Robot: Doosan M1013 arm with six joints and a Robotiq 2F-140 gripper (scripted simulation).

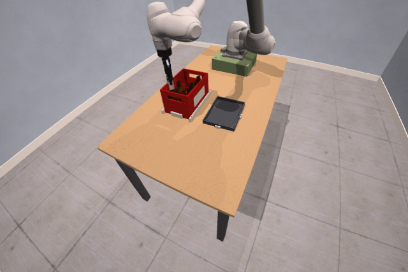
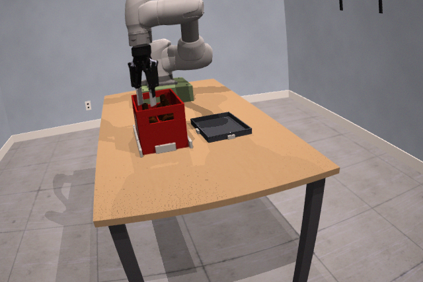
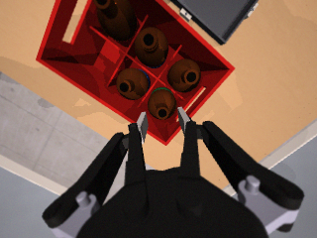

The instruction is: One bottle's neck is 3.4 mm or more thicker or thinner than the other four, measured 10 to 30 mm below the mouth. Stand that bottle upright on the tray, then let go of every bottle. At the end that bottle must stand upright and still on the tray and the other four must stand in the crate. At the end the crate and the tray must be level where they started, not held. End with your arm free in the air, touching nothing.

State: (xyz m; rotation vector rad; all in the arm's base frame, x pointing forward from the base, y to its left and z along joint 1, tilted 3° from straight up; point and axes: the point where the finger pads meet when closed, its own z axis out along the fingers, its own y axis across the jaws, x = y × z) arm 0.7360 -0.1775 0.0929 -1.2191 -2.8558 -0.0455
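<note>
The glass bottle is 120 mm below my hand. Also, from my hand: dark grey tray 310 mm to the left, 200 mm below, 80 mm behind; then red crate 130 mm below, 90 mm behind, 50 mm to the left.
</note>
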